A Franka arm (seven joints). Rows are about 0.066 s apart.
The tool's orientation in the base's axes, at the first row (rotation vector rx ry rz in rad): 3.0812 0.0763 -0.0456
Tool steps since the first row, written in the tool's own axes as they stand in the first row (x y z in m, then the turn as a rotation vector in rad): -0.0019 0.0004 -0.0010 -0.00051 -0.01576 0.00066; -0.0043 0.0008 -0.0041 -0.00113 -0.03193 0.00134; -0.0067 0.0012 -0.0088 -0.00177 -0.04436 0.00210; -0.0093 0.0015 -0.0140 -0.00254 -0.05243 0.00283; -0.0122 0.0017 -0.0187 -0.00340 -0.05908 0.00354; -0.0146 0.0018 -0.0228 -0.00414 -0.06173 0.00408; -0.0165 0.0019 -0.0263 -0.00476 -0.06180 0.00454; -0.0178 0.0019 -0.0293 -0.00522 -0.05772 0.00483; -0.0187 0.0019 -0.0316 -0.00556 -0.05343 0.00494; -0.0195 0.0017 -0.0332 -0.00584 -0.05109 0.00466
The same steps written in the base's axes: -0.0018 -0.0004 0.0011 -0.00132 0.01565 -0.00156; -0.0041 -0.0008 0.0043 -0.00277 0.03170 -0.00316; -0.0064 -0.0010 0.0091 -0.00406 0.04402 -0.00463; -0.0088 -0.0011 0.0143 -0.00525 0.05198 -0.00580; -0.0116 -0.0012 0.0191 -0.00647 0.05853 -0.00687; -0.0138 -0.0011 0.0233 -0.00735 0.06110 -0.00754; -0.0156 -0.0011 0.0269 -0.00799 0.06111 -0.00799; -0.0169 -0.0010 0.0299 -0.00825 0.05701 -0.00802; -0.0177 -0.0009 0.0322 -0.00838 0.05271 -0.00787; -0.0184 -0.0007 0.0338 -0.00853 0.05038 -0.00745
